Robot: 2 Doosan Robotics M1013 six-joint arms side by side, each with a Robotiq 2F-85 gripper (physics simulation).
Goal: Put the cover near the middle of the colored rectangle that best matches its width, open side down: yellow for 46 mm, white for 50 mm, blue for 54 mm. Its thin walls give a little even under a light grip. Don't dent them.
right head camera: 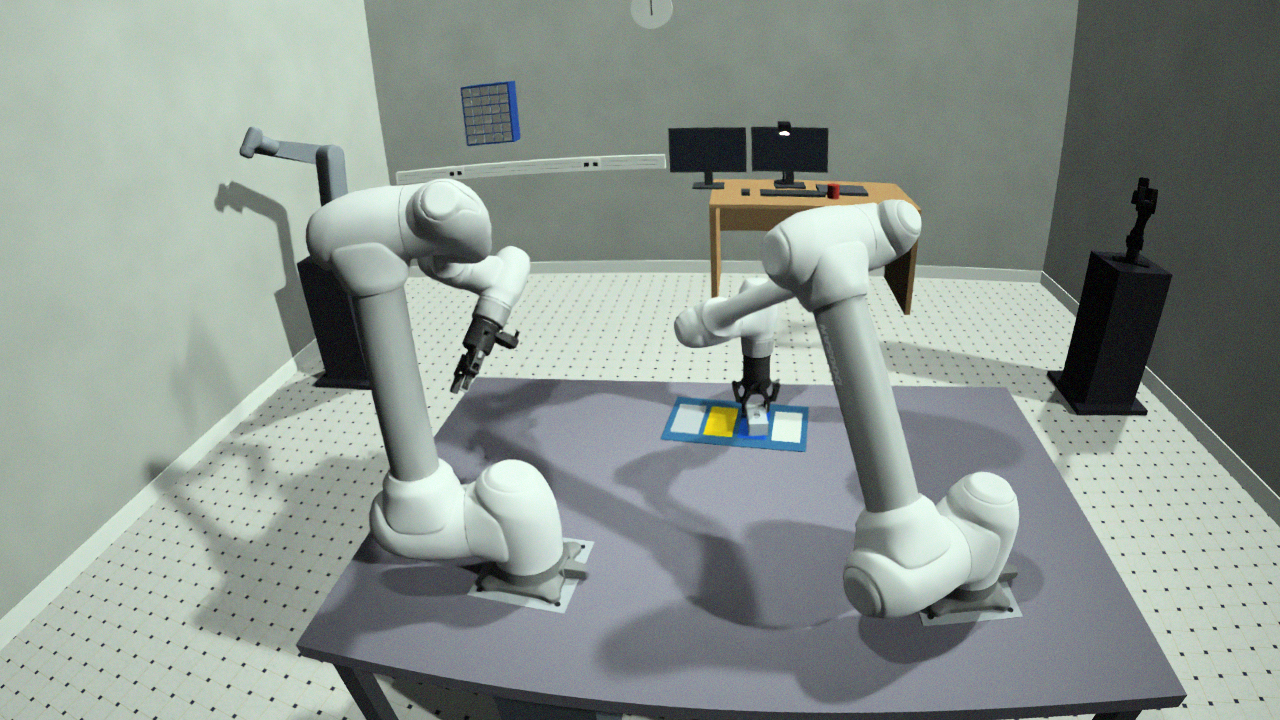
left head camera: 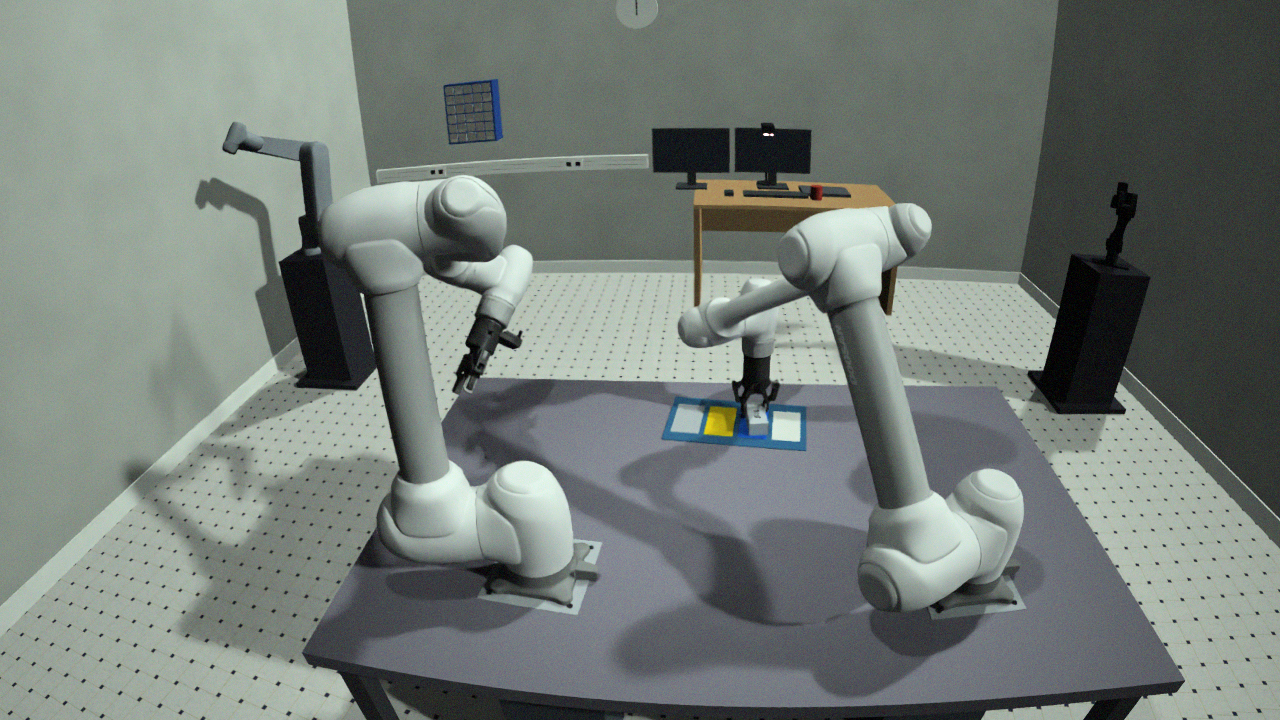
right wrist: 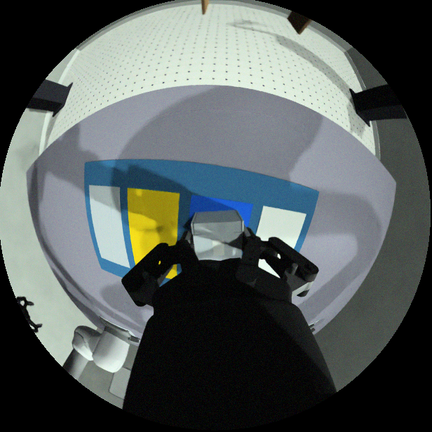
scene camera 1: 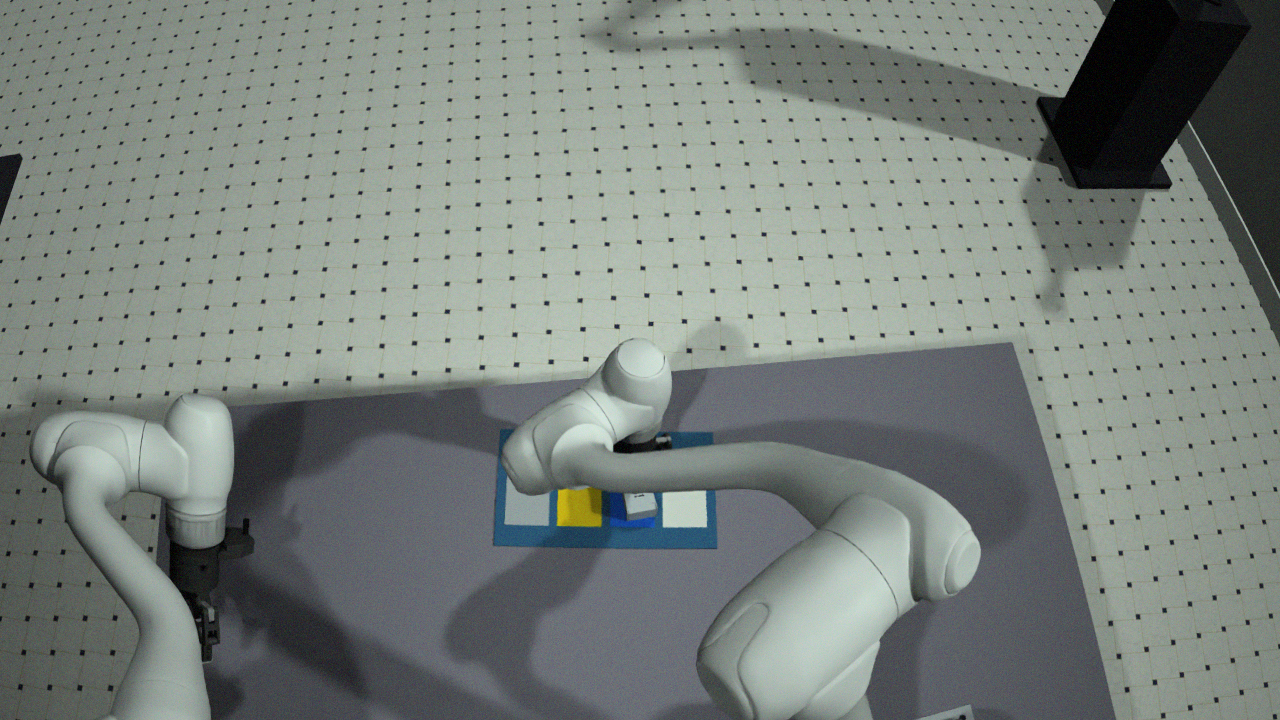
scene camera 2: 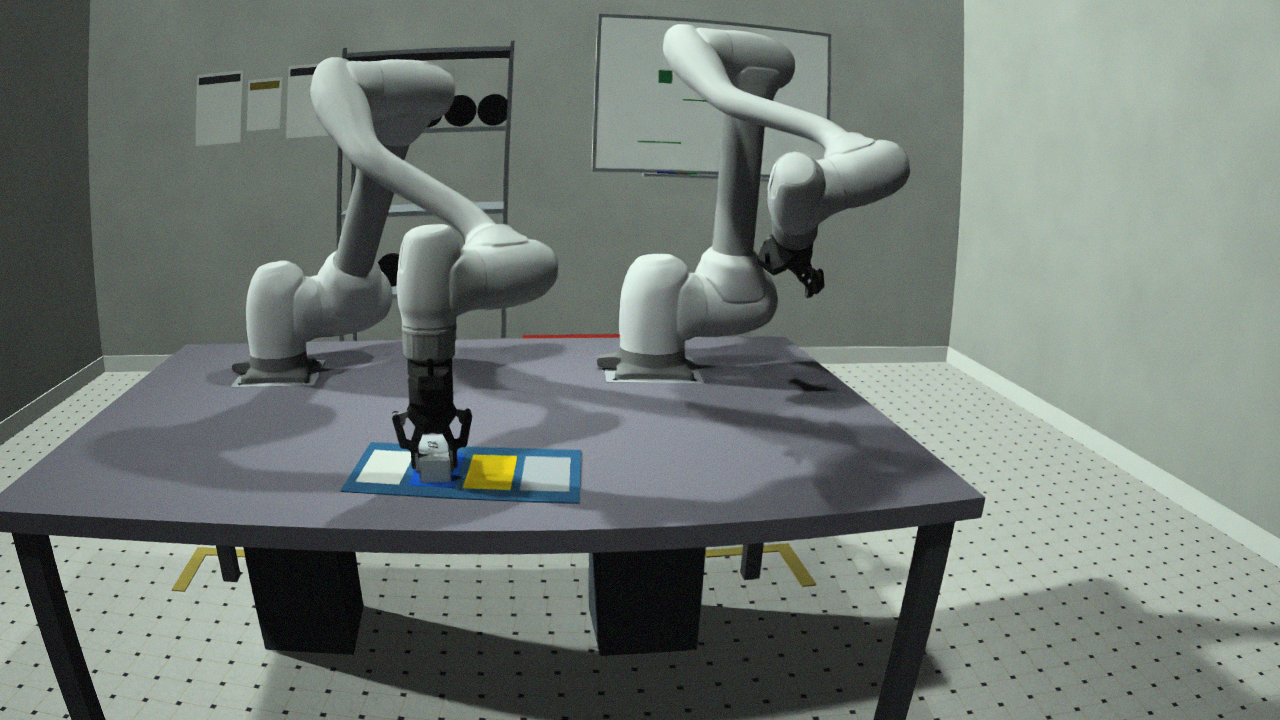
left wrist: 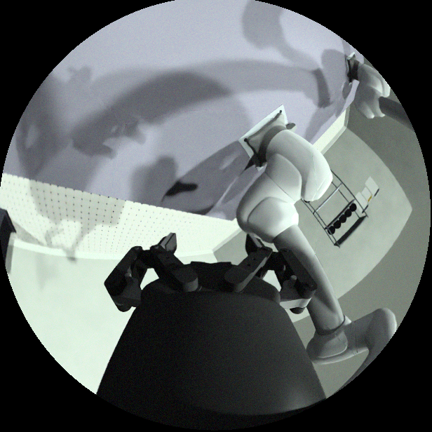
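Observation:
The small pale grey cover [left head camera: 758, 427] [right head camera: 758, 427] [scene camera 1: 640, 508] [scene camera 2: 435, 470] [right wrist: 217, 221] is at the blue rectangle [right wrist: 245, 208], closed face up. My right gripper [left head camera: 756, 411] [scene camera 2: 435, 460] [right wrist: 217, 231] points down and is shut on the cover, one finger on each side. Whether the cover's lower rim touches the rectangle is hard to tell. The yellow rectangle [left head camera: 720, 420] [scene camera 2: 490, 471] [right wrist: 153, 220] and the white rectangle [left head camera: 786, 427] [scene camera 2: 384, 466] [right wrist: 283, 223] lie on either side of the blue one. My left gripper [left head camera: 465, 385] [scene camera 2: 813, 284] [left wrist: 210, 240] is open and empty, high up and far from the cover.
The blue-green mat [left head camera: 738, 444] [scene camera 1: 554, 539] [right wrist: 200, 170] also bears a pale grey rectangle [left head camera: 687, 419] [right wrist: 107, 220] beyond the yellow one. It lies on the grey table [left head camera: 626, 573] [scene camera 2: 671, 501], near the edge opposite the arm bases. My right forearm partly covers the mat in scene camera 1.

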